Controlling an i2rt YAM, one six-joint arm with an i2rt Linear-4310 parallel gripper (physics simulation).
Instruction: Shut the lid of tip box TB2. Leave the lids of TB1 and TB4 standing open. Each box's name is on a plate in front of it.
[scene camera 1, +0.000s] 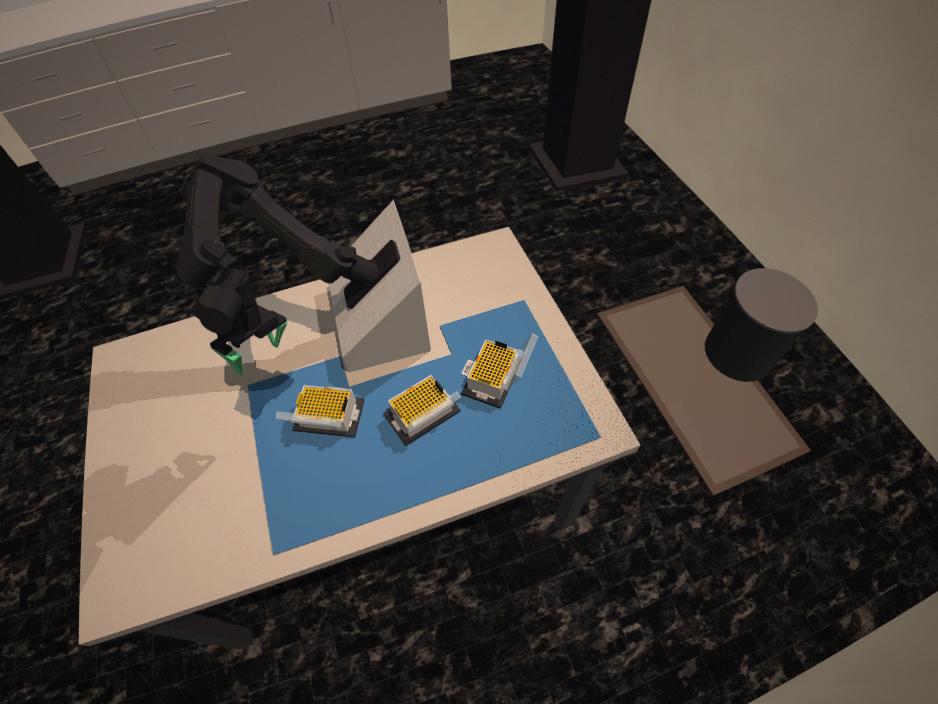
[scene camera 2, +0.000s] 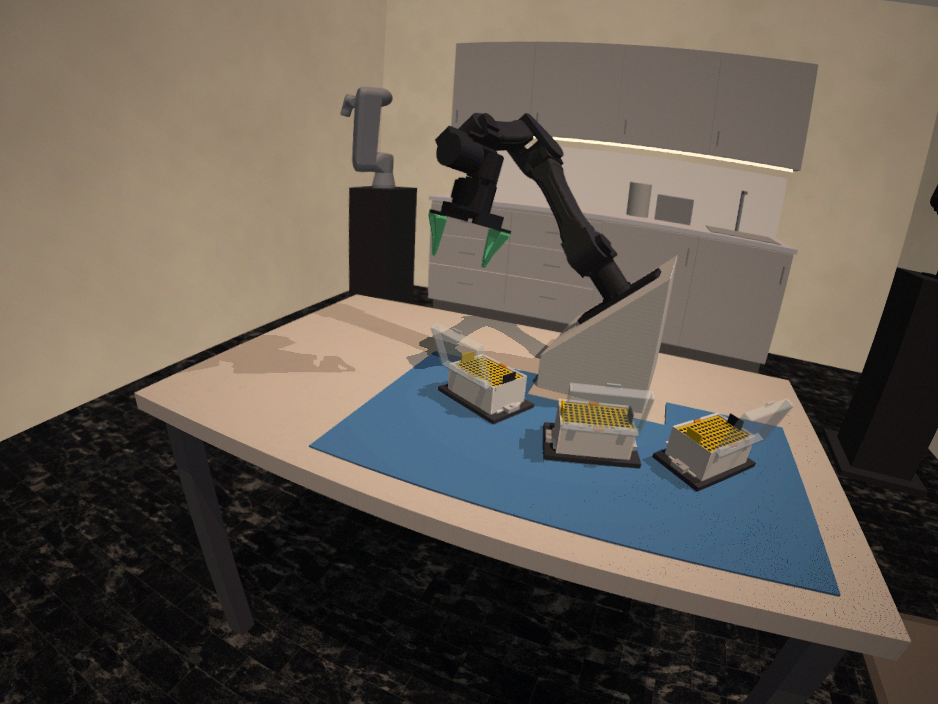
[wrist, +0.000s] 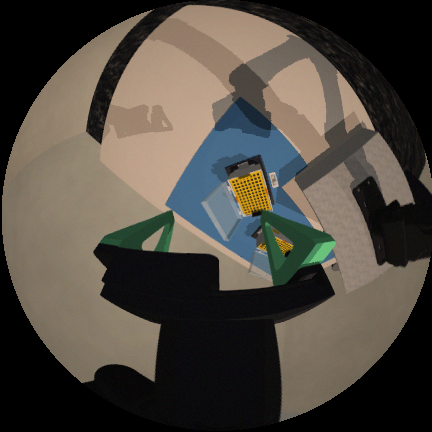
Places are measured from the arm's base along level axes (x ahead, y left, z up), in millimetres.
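Pixels of known places: gripper, fingertip midpoint: (scene camera 1: 258, 359) (scene camera 2: 458, 261) (wrist: 216, 214); arm's base, link origin: (scene camera 1: 372, 275) (scene camera 2: 620, 298) (wrist: 378, 221).
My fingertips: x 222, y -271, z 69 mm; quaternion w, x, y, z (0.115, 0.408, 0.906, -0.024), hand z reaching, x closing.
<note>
Ahead of a thing's pixels: the offset from my fingertips to its top centre. "*": to the spot under its first point. Level surfaces: height alone.
Three white tip boxes with yellow tip racks sit on dark bases, each with its clear lid standing open: a left box {dx +26, dy +84, dz -171 mm} (scene camera 1: 323, 403) (scene camera 2: 486, 375) (wrist: 251, 192) with its lid {* dx +98, dy +36, dz -117 mm} (scene camera 2: 447, 341) (wrist: 222, 212), a middle box (scene camera 1: 420, 401) (scene camera 2: 596, 415) with its lid (scene camera 2: 609, 395), and a right box {dx +41, dy +499, dz -171 mm} (scene camera 1: 492, 365) (scene camera 2: 712, 435) with its lid {dx +84, dy +550, dz -92 mm} (scene camera 1: 528, 354) (scene camera 2: 769, 415). The name plates are too small to read, so I cannot tell which is TB2. My gripper (scene camera 1: 257, 358) (scene camera 2: 459, 259) (wrist: 216, 214) is open and empty, high above the table beyond the left box, touching no box.
The boxes stand on a blue mat {dz -246 mm} (scene camera 1: 340, 492) (scene camera 2: 424, 454) on a pale table {dz -249 mm} (scene camera 1: 151, 575) (scene camera 2: 250, 394). The arm is mounted on a slanted grey wedge (scene camera 1: 386, 333) (scene camera 2: 613, 352) (wrist: 332, 215) behind the boxes. In the wrist view, the right finger partly covers another box.
</note>
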